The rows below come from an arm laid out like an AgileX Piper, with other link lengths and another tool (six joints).
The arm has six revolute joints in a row. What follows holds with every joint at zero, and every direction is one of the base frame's. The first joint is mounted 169.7 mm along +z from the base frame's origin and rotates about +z. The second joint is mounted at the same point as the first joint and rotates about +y. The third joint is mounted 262.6 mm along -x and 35.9 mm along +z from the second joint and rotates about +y. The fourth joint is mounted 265.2 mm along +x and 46.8 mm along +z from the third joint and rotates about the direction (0.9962, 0, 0.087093). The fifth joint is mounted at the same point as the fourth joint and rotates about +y. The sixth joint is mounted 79.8 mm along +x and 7.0 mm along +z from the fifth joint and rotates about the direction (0.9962, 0, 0.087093). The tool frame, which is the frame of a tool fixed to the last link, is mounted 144.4 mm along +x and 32.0 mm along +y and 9.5 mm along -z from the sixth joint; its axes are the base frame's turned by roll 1.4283, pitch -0.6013 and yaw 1.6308 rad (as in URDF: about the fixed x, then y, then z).
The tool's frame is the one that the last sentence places.
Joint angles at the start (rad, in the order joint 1, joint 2, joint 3, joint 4, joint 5, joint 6):
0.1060, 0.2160, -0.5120, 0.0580, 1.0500, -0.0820
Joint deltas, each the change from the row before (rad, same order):
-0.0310, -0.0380, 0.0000, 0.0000, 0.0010, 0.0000
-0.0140, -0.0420, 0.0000, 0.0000, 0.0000, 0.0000
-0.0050, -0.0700, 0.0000, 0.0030, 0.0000, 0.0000
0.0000, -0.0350, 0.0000, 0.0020, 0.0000, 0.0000
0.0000, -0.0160, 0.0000, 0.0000, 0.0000, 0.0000
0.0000, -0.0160, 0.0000, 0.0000, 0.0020, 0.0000
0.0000, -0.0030, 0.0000, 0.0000, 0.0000, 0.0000
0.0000, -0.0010, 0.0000, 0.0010, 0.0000, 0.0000
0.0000, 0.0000, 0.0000, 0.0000, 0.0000, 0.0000
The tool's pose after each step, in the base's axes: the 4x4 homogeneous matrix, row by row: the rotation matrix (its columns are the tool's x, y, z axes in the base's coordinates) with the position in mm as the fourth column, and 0 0 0 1 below. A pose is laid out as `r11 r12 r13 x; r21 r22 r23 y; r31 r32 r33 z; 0 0 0 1`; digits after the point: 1 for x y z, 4 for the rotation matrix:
0.2087 0.5306 0.8215 144.5; 0.8691 -0.4858 0.0929 52.9; 0.4484 0.6946 -0.5626 233.3; 0 0 0 1
0.2018 0.4942 0.8456 142.5; 0.8650 -0.4950 0.0828 50.7; 0.4594 0.7147 -0.5274 239.5; 0 0 0 1
0.1722 0.4415 0.8806 137.4; 0.8611 -0.5015 0.0831 50.4; 0.4783 0.7440 -0.4666 249.6; 0 0 0 1
0.1545 0.4159 0.8962 134.5; 0.8595 -0.5038 0.0856 50.6; 0.4871 0.7571 -0.4353 254.5; 0 0 0 1
0.1467 0.4038 0.9030 133.1; 0.8591 -0.5045 0.0860 50.5; 0.4903 0.7632 -0.4209 256.7; 0 0 0 1
0.1397 0.3931 0.9088 131.4; 0.8588 -0.5050 0.0864 50.4; 0.4929 0.7684 -0.4082 258.5; 0 0 0 1
0.1382 0.3908 0.9100 131.2; 0.8587 -0.5051 0.0865 50.4; 0.4935 0.7695 -0.4054 258.9; 0 0 0 1
0.1373 0.3904 0.9104 131.0; 0.8583 -0.5056 0.0874 50.6; 0.4944 0.7694 -0.4045 259.0; 0 0 0 1
0.1373 0.3904 0.9104 131.0; 0.8583 -0.5056 0.0874 50.6; 0.4944 0.7694 -0.4045 259.0; 0 0 0 1

